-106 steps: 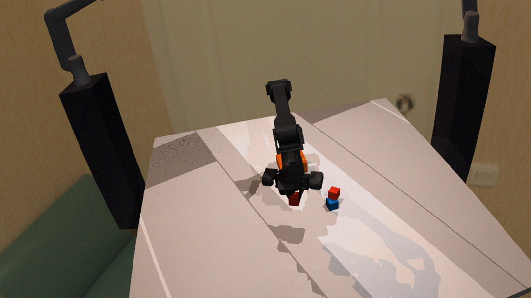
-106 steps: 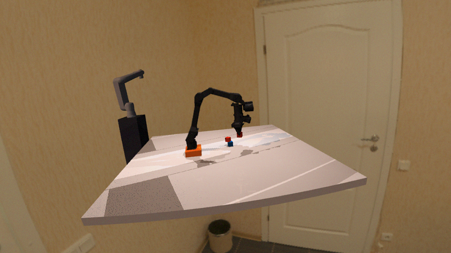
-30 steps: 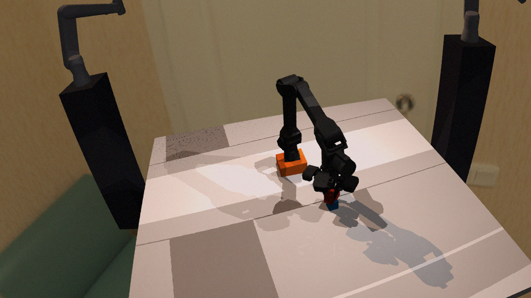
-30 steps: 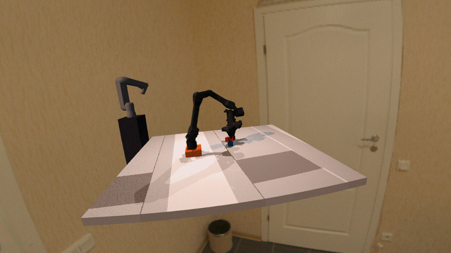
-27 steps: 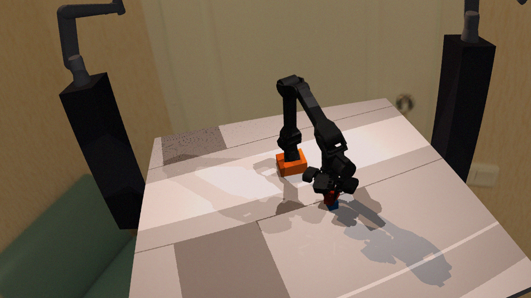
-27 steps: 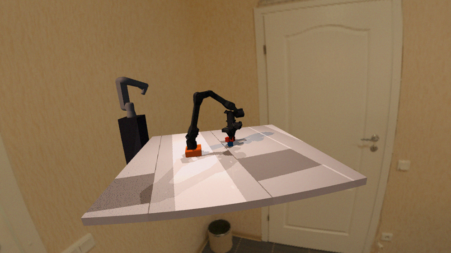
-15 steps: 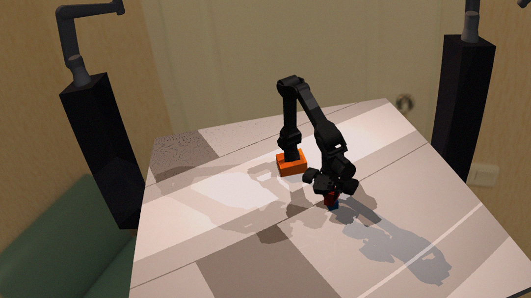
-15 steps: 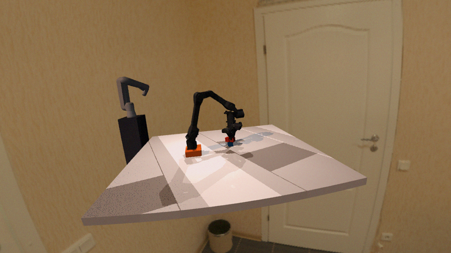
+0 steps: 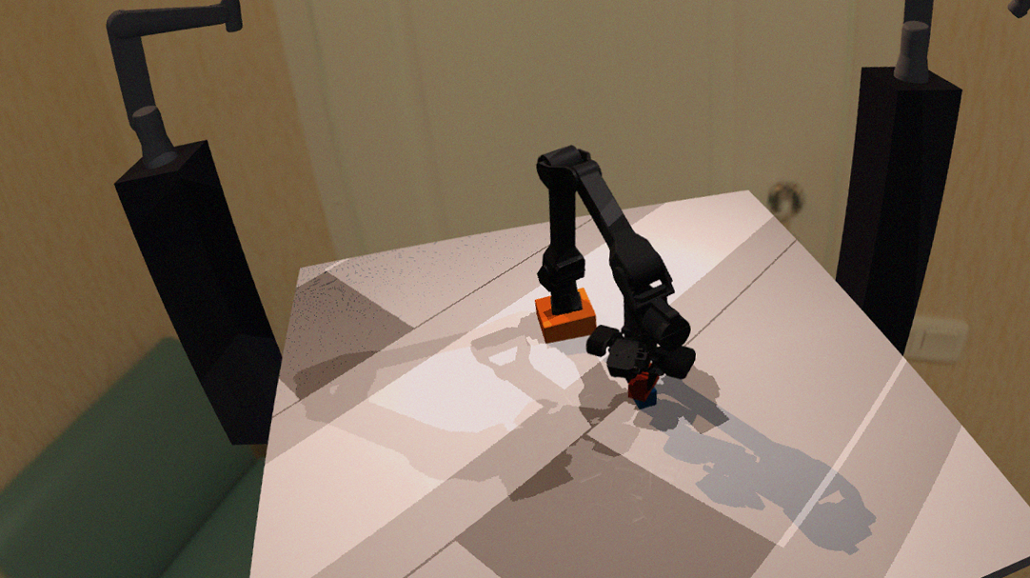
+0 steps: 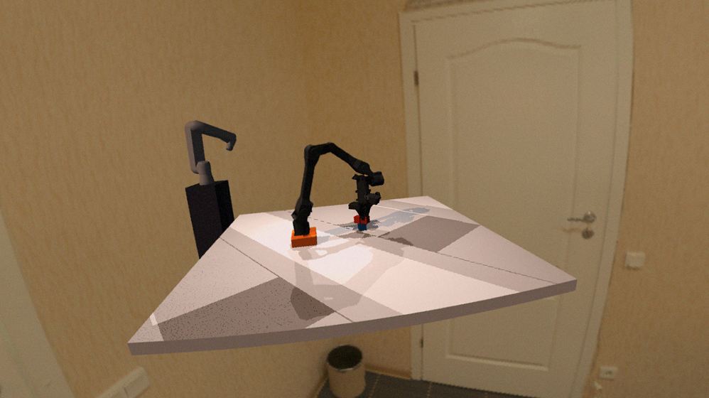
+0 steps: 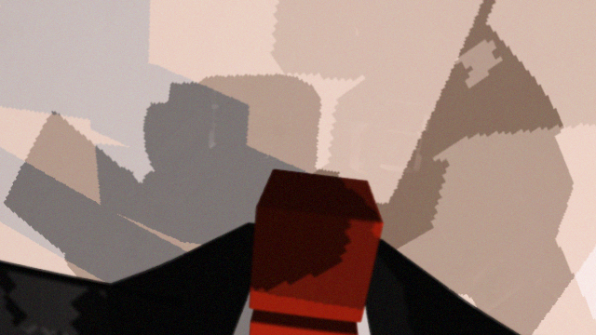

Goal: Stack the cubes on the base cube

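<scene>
My gripper tip is 20 mm past the blue cube, 10 mm to the right of it and 40 mm above it.
</scene>
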